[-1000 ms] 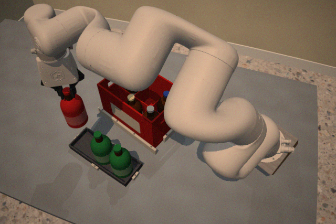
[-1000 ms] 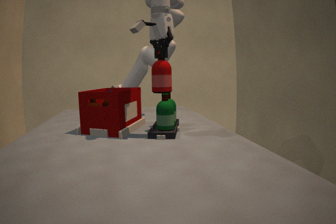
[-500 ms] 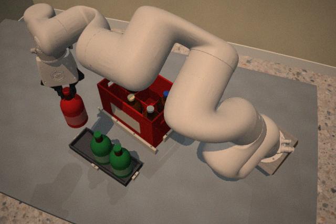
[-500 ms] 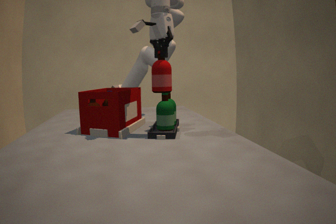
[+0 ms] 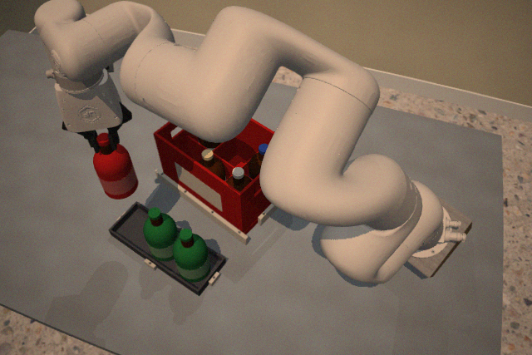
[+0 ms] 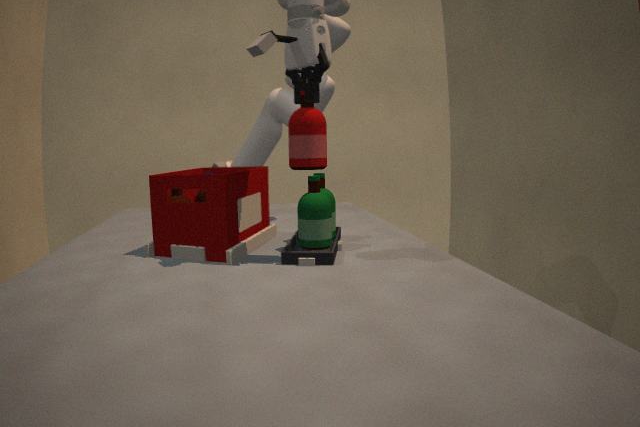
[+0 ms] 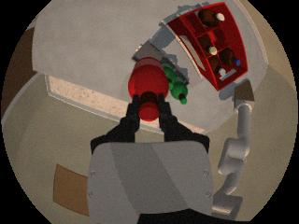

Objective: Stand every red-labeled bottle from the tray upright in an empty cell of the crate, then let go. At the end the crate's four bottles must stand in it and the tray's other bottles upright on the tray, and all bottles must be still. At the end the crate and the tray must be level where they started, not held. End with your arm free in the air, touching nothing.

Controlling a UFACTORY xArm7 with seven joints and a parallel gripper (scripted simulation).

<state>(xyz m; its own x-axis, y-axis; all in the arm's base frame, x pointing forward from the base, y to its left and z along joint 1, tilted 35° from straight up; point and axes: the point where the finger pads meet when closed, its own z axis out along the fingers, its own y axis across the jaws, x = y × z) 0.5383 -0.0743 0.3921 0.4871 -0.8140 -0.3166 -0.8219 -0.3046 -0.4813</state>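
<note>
The red-labeled bottle lies 70 mm below my hand. From my hand the other things lie so: tray 320 mm below, 90 mm behind, 20 mm to the left; then crate 250 mm below, 200 mm to the right, 150 mm behind.
</note>
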